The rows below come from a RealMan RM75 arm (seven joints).
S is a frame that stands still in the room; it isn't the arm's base.
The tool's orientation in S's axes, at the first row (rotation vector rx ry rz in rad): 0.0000, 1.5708, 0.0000
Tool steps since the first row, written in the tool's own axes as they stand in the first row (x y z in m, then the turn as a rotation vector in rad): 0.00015, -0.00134, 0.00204, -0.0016, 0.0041, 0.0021; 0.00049, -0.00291, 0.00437, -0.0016, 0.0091, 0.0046; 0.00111, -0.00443, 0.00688, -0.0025, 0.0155, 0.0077; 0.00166, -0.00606, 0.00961, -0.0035, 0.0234, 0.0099; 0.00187, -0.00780, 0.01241, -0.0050, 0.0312, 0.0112; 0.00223, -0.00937, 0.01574, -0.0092, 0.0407, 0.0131; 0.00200, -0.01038, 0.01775, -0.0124, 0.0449, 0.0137; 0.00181, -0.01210, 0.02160, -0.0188, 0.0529, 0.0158
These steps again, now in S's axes. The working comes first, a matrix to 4 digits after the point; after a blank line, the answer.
The tool's axes in the first row as the columns of a matrix, in S's axes (used below as rounded here):
0.0000, 0.0000, 1.0000
0.0000, 1.0000, 0.0000
-1.0000, 0.0000, 0.0000

0.00204, -0.00134, -0.00015, 0.0021, 0.0041, 0.0016; 0.00437, -0.00291, -0.00049, 0.0046, 0.0091, 0.0016; 0.00688, -0.00443, -0.00111, 0.0077, 0.0155, 0.0025; 0.00961, -0.00606, -0.00166, 0.0099, 0.0234, 0.0035; 0.01241, -0.00780, -0.00187, 0.0112, 0.0312, 0.0050; 0.01574, -0.00937, -0.00223, 0.0131, 0.0407, 0.0092; 0.01775, -0.01038, -0.00200, 0.0137, 0.0449, 0.0124; 0.02160, -0.01210, -0.00181, 0.0158, 0.0529, 0.0188
